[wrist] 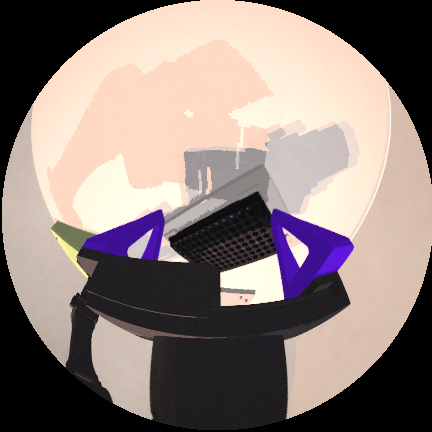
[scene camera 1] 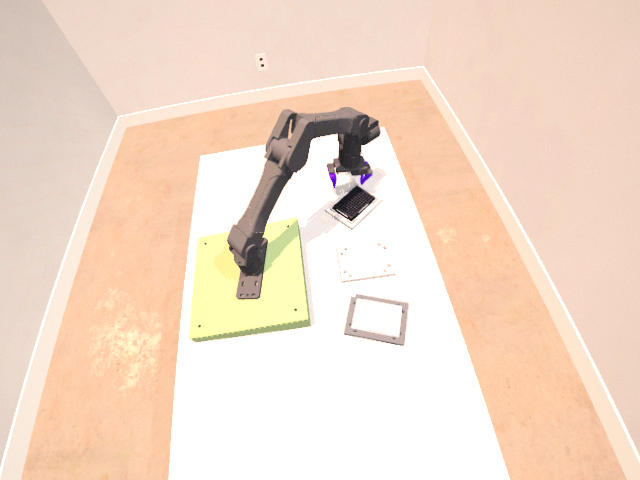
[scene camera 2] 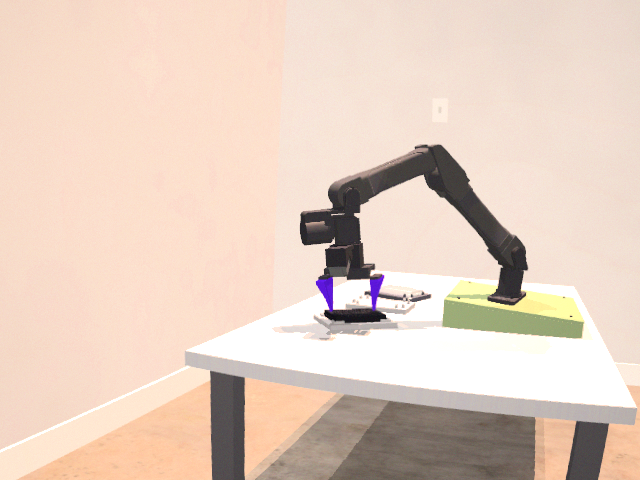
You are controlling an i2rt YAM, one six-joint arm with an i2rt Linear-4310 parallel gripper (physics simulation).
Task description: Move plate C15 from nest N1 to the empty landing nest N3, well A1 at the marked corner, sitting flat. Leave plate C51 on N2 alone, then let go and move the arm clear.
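Observation:
A black well plate point(scene camera 1: 354, 203) point(scene camera 2: 355, 315) point(wrist: 225, 240) sits in a pale nest point(scene camera 1: 353, 224) point(scene camera 2: 361, 325) point(wrist: 260, 175) at the far end of the row. An empty white nest with small corner posts point(scene camera 1: 366, 260) point(scene camera 2: 382, 306) is in the middle. A white plate point(scene camera 1: 377, 316) point(scene camera 2: 400, 292) sits in a grey nest point(scene camera 1: 374, 338) at the other end. I cannot read which plate is C15 or C51. My gripper point(scene camera 1: 348, 184) point(scene camera 2: 352, 310) point(wrist: 217, 214) is open and points down, low by the black plate. The plate lies at an angle to the finger line; contact cannot be told.
The arm stands on a yellow-green block point(scene camera 1: 222, 310) point(scene camera 2: 506, 322) beside the nests. The white table point(scene camera 1: 320, 403) point(scene camera 2: 465, 372) carries the block and all three nests. Walls stand beyond the table, and the arm casts shadows around the pale nest.

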